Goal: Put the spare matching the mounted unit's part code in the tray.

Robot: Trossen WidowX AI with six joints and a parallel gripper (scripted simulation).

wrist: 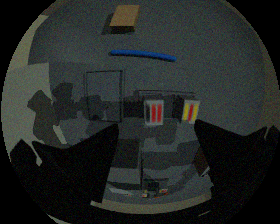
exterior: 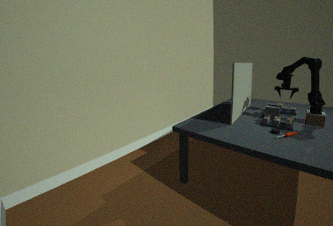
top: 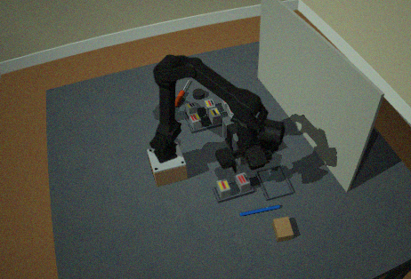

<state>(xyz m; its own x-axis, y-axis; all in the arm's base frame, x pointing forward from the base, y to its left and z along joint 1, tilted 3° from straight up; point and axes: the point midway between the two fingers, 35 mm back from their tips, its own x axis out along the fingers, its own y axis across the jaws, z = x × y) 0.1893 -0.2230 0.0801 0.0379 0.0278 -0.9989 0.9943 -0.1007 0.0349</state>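
My gripper tip is now 130 mm above the blue marker pen and 90 mm to the left of it. The rest, counted from my gripper tip: white wall panel (340 mm ahead, 160 mm to the left, 90 mm above); then tan cardboard box (200 mm to the right, 120 mm below, 20 mm ahead).
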